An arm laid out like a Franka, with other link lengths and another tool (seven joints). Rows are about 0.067 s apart.
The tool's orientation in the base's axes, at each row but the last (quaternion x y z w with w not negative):
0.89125, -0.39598, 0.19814, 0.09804
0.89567, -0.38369, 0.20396, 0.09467
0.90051, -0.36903, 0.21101, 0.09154
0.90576, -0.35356, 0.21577, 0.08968
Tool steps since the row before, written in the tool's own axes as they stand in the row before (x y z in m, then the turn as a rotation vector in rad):
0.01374, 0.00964, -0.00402, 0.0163, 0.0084, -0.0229
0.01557, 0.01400, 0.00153, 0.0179, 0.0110, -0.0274
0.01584, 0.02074, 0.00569, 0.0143, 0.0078, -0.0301
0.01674, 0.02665, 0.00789, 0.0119, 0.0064, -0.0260
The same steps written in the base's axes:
0.00007, -0.01426, 0.00972, -0.0027, -0.0089, 0.0278
-0.00002, -0.02023, 0.00563, -0.0049, -0.0102, 0.0326
-0.00269, -0.02648, 0.00219, -0.0058, -0.0048, 0.0334
-0.00452, -0.03212, 0.00084, -0.0050, -0.0037, 0.0286

